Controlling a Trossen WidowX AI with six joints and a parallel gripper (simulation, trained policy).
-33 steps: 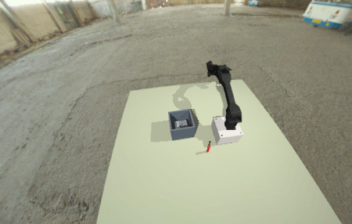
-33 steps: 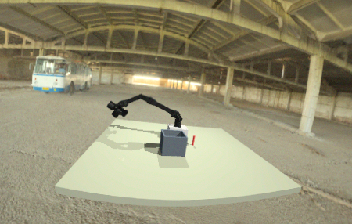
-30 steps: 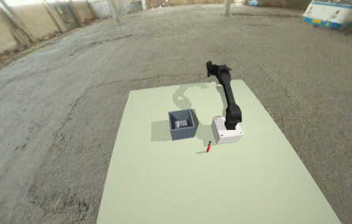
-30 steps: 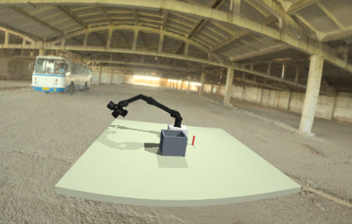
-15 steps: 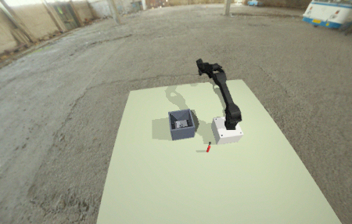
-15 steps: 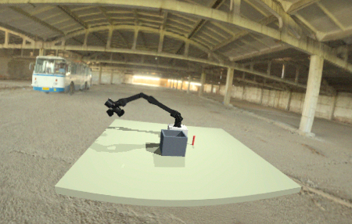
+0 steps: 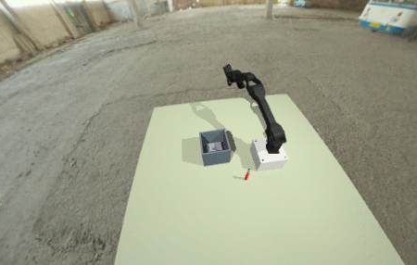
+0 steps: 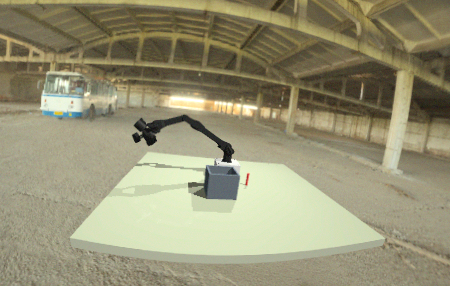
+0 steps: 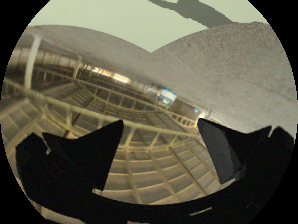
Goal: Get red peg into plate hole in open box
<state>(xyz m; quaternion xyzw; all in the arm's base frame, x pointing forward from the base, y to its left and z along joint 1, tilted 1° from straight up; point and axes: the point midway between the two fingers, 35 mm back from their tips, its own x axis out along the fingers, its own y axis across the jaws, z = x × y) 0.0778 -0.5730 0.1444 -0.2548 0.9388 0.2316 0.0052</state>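
Now: the red peg 73 cm to the left of my gripper tip, 20 cm below it and 11 cm ahead of it. The rest, counted from my gripper tip: holed plate 55 cm to the left, 28 cm ahead, 19 cm below.
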